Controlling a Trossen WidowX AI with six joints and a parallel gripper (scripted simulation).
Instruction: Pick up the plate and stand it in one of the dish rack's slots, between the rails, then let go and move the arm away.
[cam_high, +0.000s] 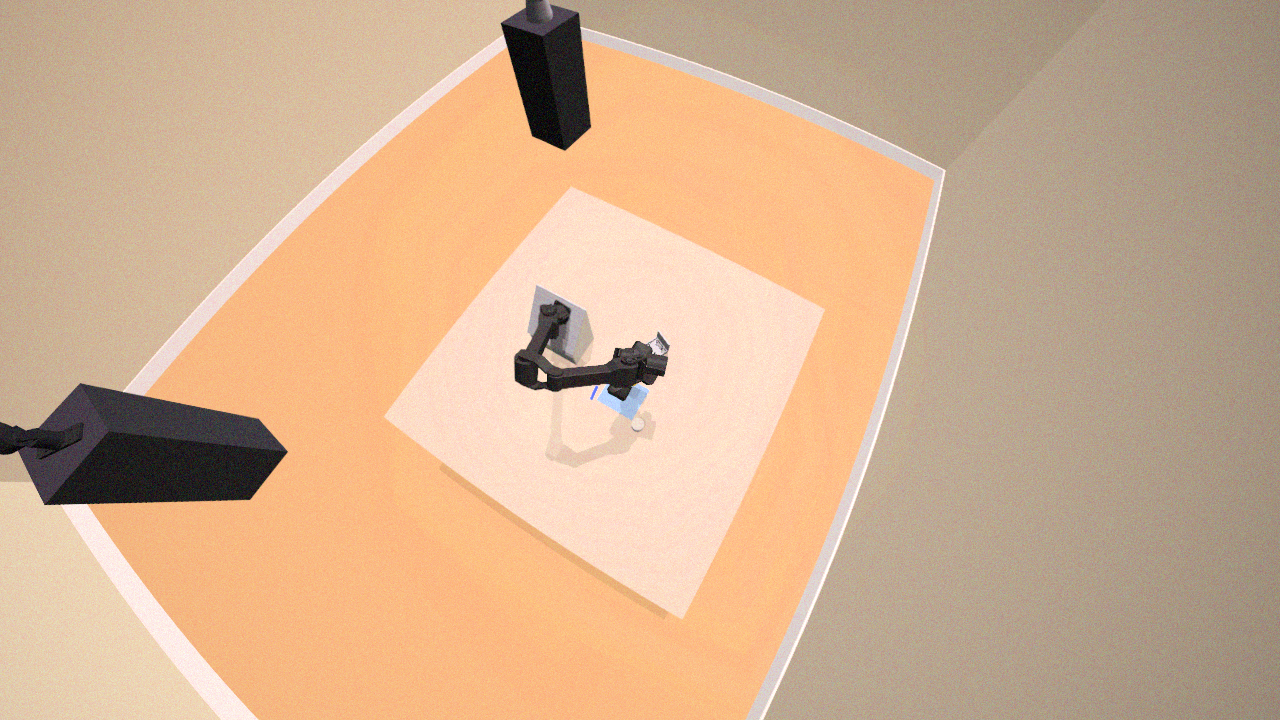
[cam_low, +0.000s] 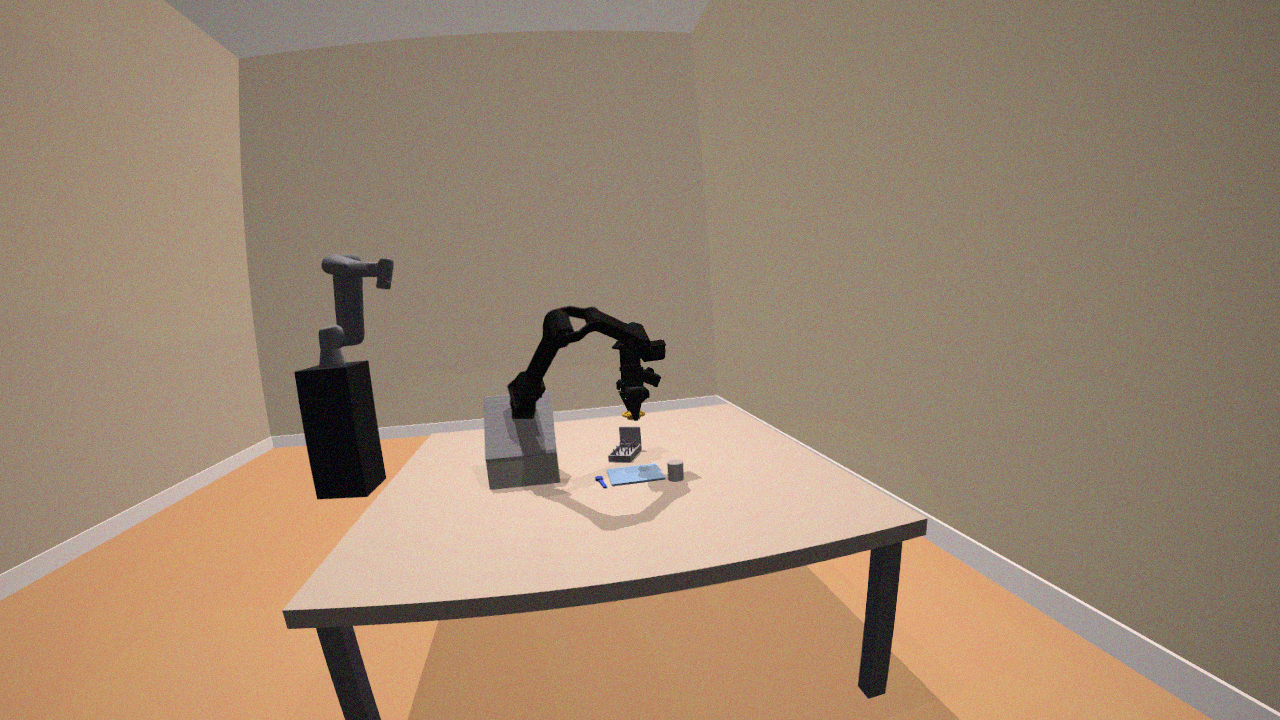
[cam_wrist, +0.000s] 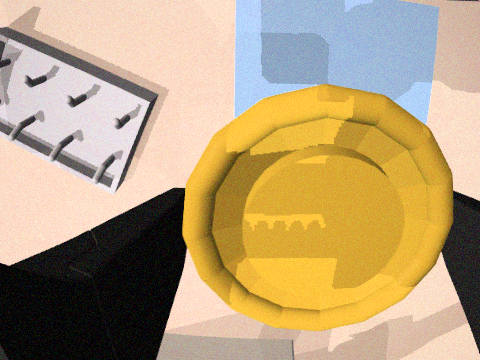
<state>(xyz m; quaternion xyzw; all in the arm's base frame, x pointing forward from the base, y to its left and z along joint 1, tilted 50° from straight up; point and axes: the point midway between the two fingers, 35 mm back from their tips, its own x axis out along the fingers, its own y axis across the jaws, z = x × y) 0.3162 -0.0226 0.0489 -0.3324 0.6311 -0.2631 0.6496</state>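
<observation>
Right now the dish rack is 20 mm behind my gripper tip, 160 mm to the left of it and 140 mm below it. Also, from my gripper tip: blue spoon (110 mm behind, 60 mm to the right, 160 mm below); light blue mat (10 mm behind, 30 mm to the right, 160 mm below); yellow plate (10 mm above).
</observation>
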